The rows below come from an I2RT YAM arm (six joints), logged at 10 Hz.
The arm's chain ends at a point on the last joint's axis. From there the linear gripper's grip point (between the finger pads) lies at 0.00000 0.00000 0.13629 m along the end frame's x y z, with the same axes.
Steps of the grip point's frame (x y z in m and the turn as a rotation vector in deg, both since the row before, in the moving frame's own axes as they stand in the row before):
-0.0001, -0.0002, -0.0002, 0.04, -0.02, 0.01
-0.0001, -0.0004, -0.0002, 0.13, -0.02, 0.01
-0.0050, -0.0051, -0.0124, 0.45, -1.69, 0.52
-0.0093, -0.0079, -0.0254, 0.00, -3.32, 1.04
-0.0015, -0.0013, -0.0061, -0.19, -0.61, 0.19
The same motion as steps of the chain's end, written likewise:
-0.0001, -0.0001, -0.0002, 0.04, -0.02, 0.01
-0.0001, -0.0001, -0.0002, 0.13, -0.02, 0.01
-0.0010, -0.0040, -0.0123, 0.45, -1.69, 0.52
-0.0014, -0.0078, -0.0252, 0.00, -3.32, 1.04
0.0000, -0.0017, -0.0061, -0.19, -0.61, 0.19

